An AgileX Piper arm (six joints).
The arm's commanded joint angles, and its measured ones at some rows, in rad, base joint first. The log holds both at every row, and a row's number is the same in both.
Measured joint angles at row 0:
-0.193, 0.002, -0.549, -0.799, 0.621, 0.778
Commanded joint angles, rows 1 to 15:
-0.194, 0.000, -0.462, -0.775, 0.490, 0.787
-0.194, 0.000, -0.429, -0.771, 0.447, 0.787
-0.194, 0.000, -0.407, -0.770, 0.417, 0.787
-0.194, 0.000, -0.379, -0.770, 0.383, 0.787
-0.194, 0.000, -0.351, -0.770, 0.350, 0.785
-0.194, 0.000, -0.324, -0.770, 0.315, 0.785
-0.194, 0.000, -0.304, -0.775, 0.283, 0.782
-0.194, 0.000, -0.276, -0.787, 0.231, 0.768
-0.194, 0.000, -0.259, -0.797, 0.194, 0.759
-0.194, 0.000, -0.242, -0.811, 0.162, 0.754
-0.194, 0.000, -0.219, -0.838, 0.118, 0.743
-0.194, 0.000, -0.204, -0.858, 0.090, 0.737
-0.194, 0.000, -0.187, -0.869, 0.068, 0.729
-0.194, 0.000, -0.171, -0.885, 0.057, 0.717
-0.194, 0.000, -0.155, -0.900, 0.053, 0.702
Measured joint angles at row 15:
-0.193, 0.004, -0.209, -0.833, 0.132, 0.749
